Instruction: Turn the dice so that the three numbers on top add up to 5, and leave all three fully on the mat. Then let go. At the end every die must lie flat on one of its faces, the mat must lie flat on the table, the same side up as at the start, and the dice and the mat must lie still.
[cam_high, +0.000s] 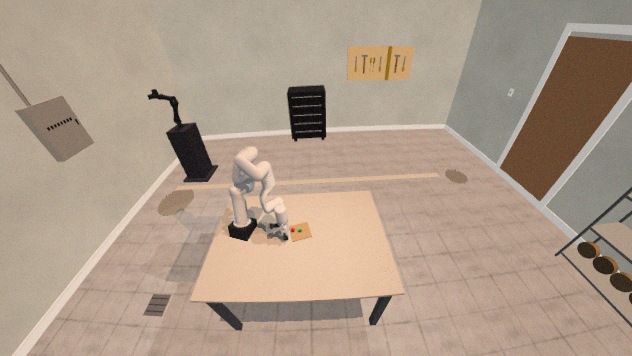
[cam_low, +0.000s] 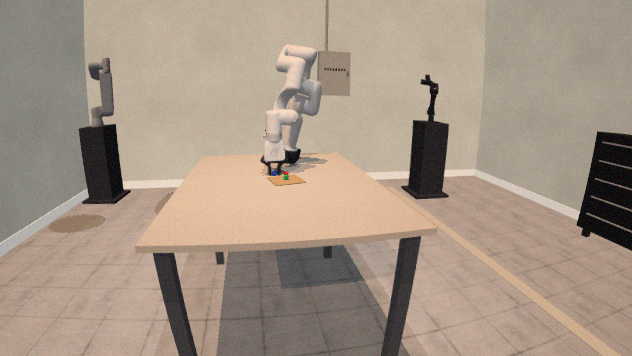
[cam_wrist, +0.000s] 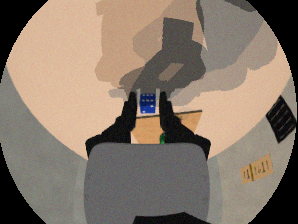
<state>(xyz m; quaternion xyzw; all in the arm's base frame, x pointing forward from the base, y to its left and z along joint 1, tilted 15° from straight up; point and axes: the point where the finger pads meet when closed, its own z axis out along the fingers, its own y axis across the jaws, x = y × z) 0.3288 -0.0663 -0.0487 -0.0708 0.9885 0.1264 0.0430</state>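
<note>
Right now the blue die is 1 cm below my hand. Round my hand: red die: 4 cm ahead, 5 cm to the left, 1 cm below; then green die: 10 cm ahead, 5 cm to the left, 1 cm below; then brown mat: 10 cm ahead, 5 cm to the left, 2 cm below.
</note>
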